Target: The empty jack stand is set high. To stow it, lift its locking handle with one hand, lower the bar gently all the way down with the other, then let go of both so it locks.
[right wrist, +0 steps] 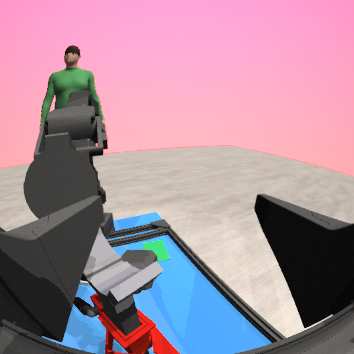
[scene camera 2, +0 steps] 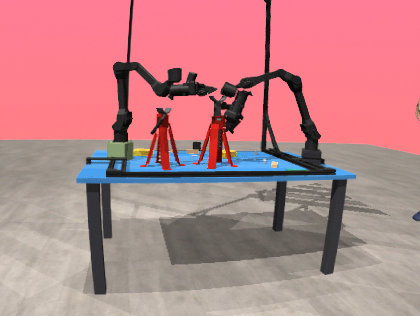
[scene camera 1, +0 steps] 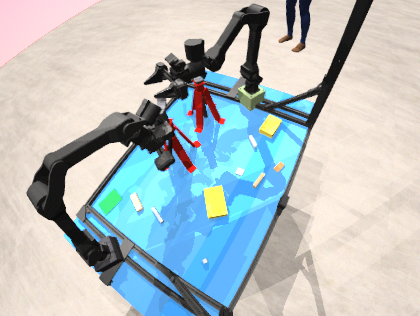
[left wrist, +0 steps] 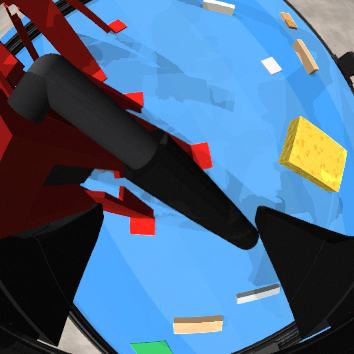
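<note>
The high-set jack stand [scene camera 1: 181, 152] [scene camera 2: 215, 142] [right wrist: 131, 336] is red, upright and empty, its dark bar raised under a grey saddle [right wrist: 122, 274]. Its black locking handle [left wrist: 195, 185] slants down and outward from the stand. My left gripper [left wrist: 181, 213] is open, low beside the stand. In the left wrist view the handle crosses between its fingers, its tip close to the right-hand finger; contact is unclear. In scene camera 1 this gripper hides the handle. My right gripper [scene camera 1: 151, 89] [scene camera 2: 213, 90] [right wrist: 180, 203] is open and empty, near and above the saddle.
A second red stand [scene camera 1: 199, 110] [scene camera 2: 162, 142], set lower, stands close by. Yellow sponges [scene camera 1: 216, 201] [scene camera 1: 270, 126], small blocks and a green patch [scene camera 1: 110, 201] [right wrist: 156, 250] lie on the blue table. Dark rails [scene camera 1: 107, 177] run along its edges. A person [right wrist: 72, 82] stands beyond.
</note>
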